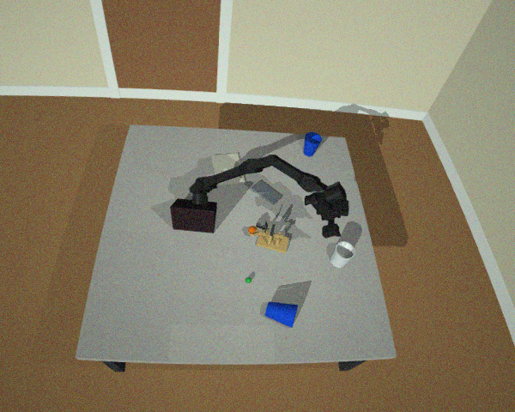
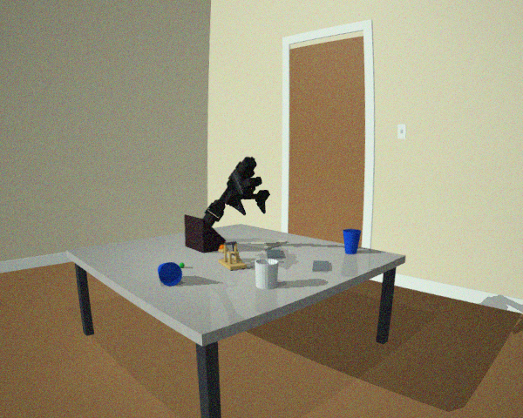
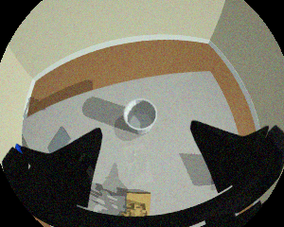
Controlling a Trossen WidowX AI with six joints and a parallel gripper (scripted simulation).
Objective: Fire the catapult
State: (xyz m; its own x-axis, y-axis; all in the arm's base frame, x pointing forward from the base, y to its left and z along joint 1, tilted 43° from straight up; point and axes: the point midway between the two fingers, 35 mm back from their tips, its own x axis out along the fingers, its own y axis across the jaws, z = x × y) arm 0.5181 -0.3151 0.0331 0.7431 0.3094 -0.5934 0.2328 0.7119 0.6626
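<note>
The orange ball is 330 mm behind my gripper tip, 130 mm to the left of it and 210 mm below it. From my gripper tip the other things lie so: green ball (360 mm behind, 100 mm to the right, 260 mm below); then white mug (80 mm ahead, 20 mm to the right, 250 mm below); then wooden catapult (260 mm behind, 120 mm to the left, 220 mm below).
</note>
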